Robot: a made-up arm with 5 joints.
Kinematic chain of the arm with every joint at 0, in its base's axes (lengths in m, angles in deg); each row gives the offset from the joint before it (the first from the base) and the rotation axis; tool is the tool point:
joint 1: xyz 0 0 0.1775 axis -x
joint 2: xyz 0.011 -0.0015 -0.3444 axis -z
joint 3: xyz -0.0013 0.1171 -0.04 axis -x
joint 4: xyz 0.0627 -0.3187 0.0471 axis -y
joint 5: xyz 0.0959 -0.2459 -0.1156 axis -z
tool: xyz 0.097 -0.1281 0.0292
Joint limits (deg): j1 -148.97..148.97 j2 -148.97..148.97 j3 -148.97..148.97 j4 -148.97..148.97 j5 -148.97..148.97
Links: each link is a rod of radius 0.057 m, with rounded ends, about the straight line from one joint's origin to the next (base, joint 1, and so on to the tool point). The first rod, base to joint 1, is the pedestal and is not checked.
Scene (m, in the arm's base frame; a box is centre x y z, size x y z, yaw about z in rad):
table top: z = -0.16
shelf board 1: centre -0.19 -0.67 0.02 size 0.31 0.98 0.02 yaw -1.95
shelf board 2: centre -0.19 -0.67 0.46 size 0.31 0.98 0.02 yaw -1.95
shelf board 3: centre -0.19 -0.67 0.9 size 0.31 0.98 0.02 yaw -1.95
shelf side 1: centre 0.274 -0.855 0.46 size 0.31 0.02 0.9 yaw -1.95
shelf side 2: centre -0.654 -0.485 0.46 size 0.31 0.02 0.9 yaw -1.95
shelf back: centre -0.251 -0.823 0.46 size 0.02 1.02 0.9 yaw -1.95
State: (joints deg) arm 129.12 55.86 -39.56 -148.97 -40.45
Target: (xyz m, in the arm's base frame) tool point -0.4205 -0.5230 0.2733
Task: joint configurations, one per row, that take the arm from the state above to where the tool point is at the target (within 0.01 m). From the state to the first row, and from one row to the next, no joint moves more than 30 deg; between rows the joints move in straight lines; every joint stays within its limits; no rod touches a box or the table.
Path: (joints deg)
1: 122.00 33.63 -23.74 -148.97 -55.88
2: 114.89 11.40 -7.93 -148.97 -71.32
3: 119.15 25.45 -6.75 -146.14 -44.01
4: 123.41 39.50 -5.58 -143.30 -16.70
5: 127.67 53.55 -4.40 -140.47 10.62
6: 131.93 67.60 -3.23 -137.63 37.93
7: 136.19 81.65 -2.06 -134.80 65.24
8: 140.45 95.70 -0.88 -131.97 92.55
9: 144.71 109.75 0.29 -129.13 119.86
10: 148.97 123.80 1.47 -126.30 147.17
11: 148.97 126.53 -0.79 -128.04 121.45
12: 148.97 129.25 -3.05 -129.79 95.73
13: 148.97 131.97 -5.31 -131.53 70.02

